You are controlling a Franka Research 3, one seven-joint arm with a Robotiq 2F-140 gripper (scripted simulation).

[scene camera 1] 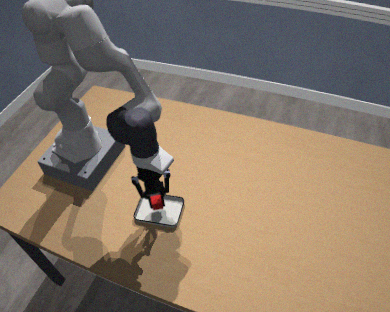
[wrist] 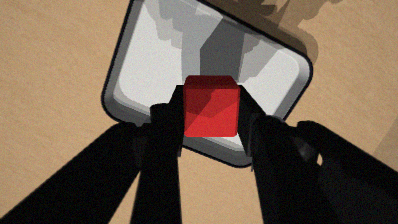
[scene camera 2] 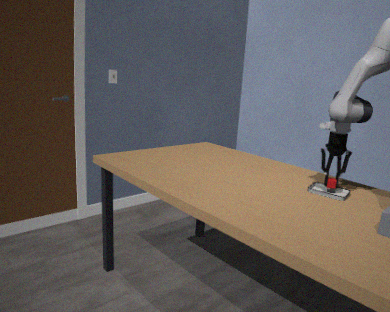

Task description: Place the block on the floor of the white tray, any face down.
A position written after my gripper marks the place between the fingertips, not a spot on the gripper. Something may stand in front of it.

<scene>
I see my gripper (scene camera 2: 330, 186), a red block (wrist: 211, 102) and a white tray (scene camera 1: 169, 214).
The white tray shows as well in the wrist view (wrist: 154, 53). My gripper shows as well in the wrist view (wrist: 208, 100).
</scene>
